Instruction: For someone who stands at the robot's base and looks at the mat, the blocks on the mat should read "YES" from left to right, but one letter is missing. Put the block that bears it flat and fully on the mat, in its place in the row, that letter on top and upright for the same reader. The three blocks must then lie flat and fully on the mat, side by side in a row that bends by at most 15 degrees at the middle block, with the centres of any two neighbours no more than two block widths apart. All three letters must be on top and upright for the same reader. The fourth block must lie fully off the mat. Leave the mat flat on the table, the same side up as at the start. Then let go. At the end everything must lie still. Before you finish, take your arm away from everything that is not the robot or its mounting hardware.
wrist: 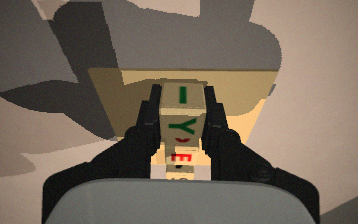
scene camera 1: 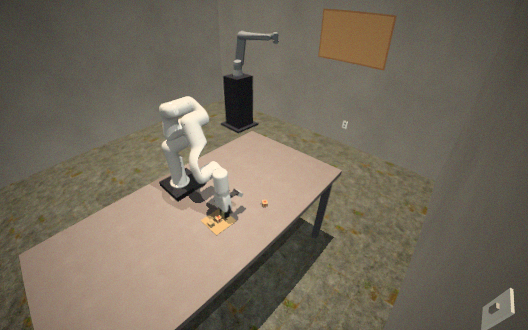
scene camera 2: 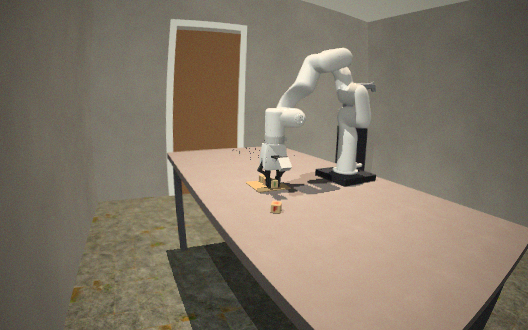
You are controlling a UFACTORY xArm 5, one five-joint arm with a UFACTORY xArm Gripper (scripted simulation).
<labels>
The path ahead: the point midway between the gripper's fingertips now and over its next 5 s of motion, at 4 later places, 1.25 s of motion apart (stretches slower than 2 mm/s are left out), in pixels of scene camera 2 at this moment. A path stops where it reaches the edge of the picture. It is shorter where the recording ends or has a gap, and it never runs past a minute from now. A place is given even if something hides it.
My gripper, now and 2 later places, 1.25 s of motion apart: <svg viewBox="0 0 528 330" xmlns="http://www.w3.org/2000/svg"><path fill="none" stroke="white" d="M272 186L273 180L273 161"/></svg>
</labels>
